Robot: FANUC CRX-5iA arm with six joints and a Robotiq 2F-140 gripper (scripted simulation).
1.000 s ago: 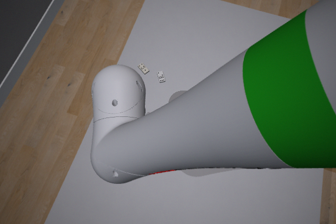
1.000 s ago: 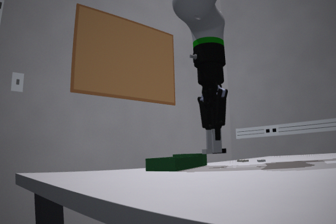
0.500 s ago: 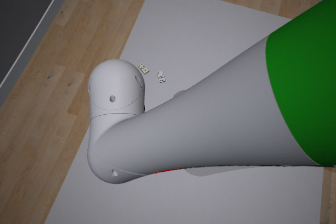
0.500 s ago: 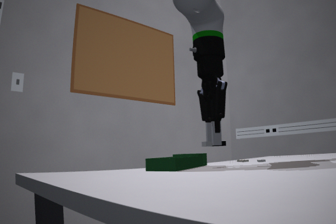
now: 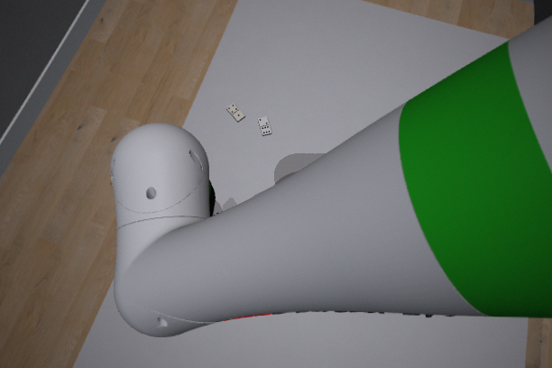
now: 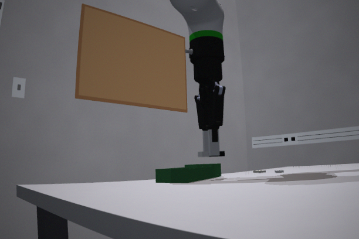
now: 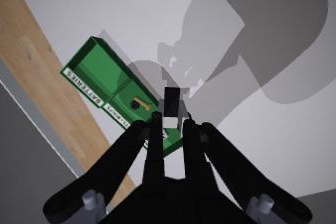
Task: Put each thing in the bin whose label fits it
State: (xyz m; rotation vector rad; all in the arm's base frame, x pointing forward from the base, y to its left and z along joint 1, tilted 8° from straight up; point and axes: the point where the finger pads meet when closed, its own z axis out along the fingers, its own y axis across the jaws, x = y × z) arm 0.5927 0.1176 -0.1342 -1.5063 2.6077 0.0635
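Now: the grey sharpener 80 mm below my hand, 70 mm to the left of it and 50 mm ahead of it. Also, from my hand: brass bolt: 80 mm below, 50 mm ahead, 10 mm to the right; then black nut: 80 mm below, 70 mm ahead, 20 mm to the right; then black-and-white eraser: 30 mm below, 10 mm to the left.
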